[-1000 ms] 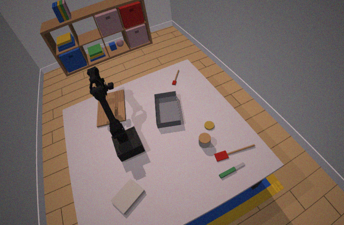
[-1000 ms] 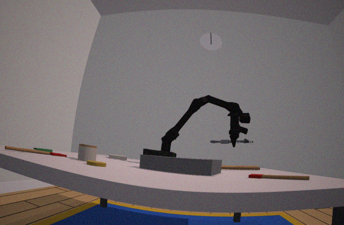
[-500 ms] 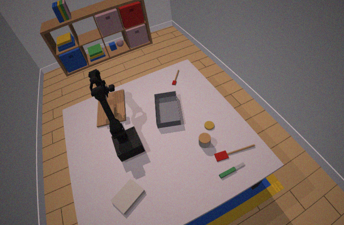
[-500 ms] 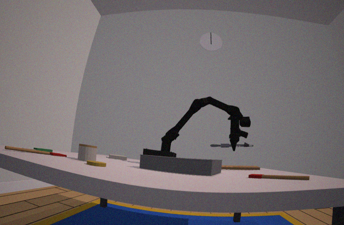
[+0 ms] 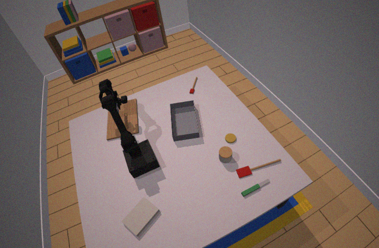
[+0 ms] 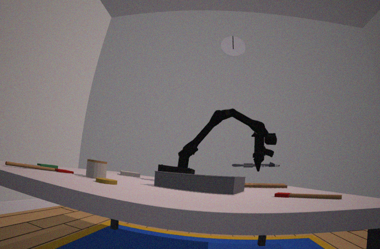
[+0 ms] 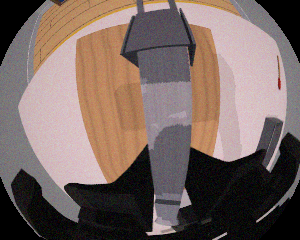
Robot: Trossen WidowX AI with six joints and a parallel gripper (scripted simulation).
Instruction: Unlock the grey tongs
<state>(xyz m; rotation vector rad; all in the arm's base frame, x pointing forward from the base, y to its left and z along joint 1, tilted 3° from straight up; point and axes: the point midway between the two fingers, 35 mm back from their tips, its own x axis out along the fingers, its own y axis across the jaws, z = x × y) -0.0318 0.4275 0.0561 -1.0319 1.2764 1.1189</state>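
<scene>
Right now the wooden board is 10 mm to the right of my gripper tip and 80 mm below it. Also, from my gripper tip: beige block 50 mm behind, 790 mm to the right, 70 mm below; then grey roasting tin 410 mm ahead, 280 mm to the right, 60 mm below; then yellow disc 640 mm ahead, 550 mm to the right, 80 mm below.
</scene>
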